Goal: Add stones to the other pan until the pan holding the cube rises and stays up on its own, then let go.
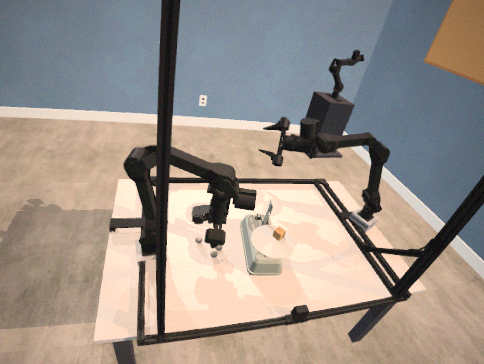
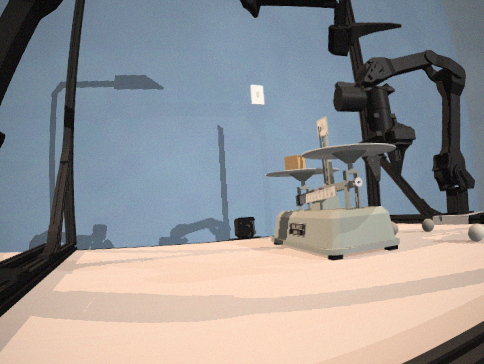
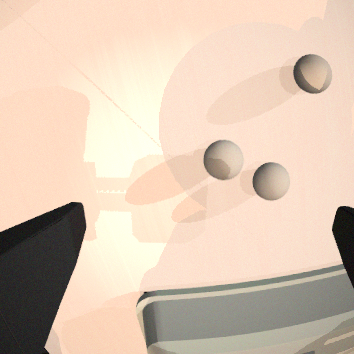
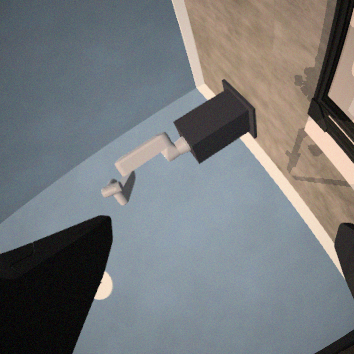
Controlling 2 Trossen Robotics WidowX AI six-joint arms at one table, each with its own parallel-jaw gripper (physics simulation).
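Pixels of known places: left gripper, fingertip midpoint: (image 2: 387, 179) (image 3: 215, 218); right gripper, fingertip midpoint: (image 1: 260, 139) (image 4: 230, 233); left arm's base, link origin: (image 1: 150, 248) (image 2: 458, 213); right arm's base, link origin: (image 1: 365, 215).
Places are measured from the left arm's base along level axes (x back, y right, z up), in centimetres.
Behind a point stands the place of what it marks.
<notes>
An orange cube (image 1: 279, 233) @[x -40.7, y 14.6, z 15.1 cm] (image 2: 295, 162) @[x -42.6, y 12.0, z 13.8 cm] sits on the lower pan (image 1: 265, 245) @[x -35.3, y 16.4, z 12.3 cm] (image 2: 280, 174) @[x -42.8, y 17.1, z 12.1 cm] of a green-grey balance (image 1: 265, 267) @[x -37.2, y 18.1, z 2.0 cm] (image 2: 335, 230) @[x -49.1, y -5.2, z 2.0 cm] (image 3: 250, 310) @[x -34.6, y 7.9, z 1.5 cm]. The other pan (image 2: 350, 148) @[x -46.4, y -6.8, z 13.3 cm] is higher and bare. Three round grey stones lie on the table: a lone stone (image 1: 198, 240) @[x -17.6, y -0.5, z 0.0 cm] (image 3: 312, 73) @[x -17.9, y -1.0, z 0.5 cm] and a close pair, one stone (image 1: 214, 254) @[x -21.7, y 7.3, z 0.1 cm] (image 3: 223, 160) @[x -21.5, y 6.4, z 0.6 cm] beside another stone (image 1: 219, 247) @[x -24.5, y 4.5, z 0.1 cm] (image 3: 271, 181) @[x -24.0, y 3.7, z 0.5 cm]. My left gripper (image 1: 207, 232) @[x -20.1, y 7.5, z 9.7 cm] (image 2: 386, 175) @[x -20.1, y 7.5, z 9.7 cm] (image 3: 215, 218) @[x -20.1, y 7.5, z 9.7 cm] is open and empty above the table near the stones, pointing down. My right gripper (image 1: 262, 139) @[x -44.5, y -19.7, z 32.6 cm] (image 4: 230, 233) @[x -44.5, y -19.7, z 32.6 cm] is open, empty, raised and level, far from the balance.
The balance stands beside the stones; its upright scale card (image 2: 322, 128) @[x -40.6, y 5.4, z 19.2 cm] rises between the pans. A black frame (image 1: 240, 328) @[x -22.1, y 34.8, z -2.2 cm] runs around the table (image 1: 125, 300) @[x 9.8, y 17.5, z -2.1 cm], with a tall black post (image 1: 167, 100) @[x 0.9, y 31.7, z 66.5 cm] at the left. A small black box (image 1: 300, 313) @[x -40.5, y 37.6, z 2.7 cm] (image 2: 245, 227) @[x -42.1, y 35.1, z 0.9 cm] is on the frame.
</notes>
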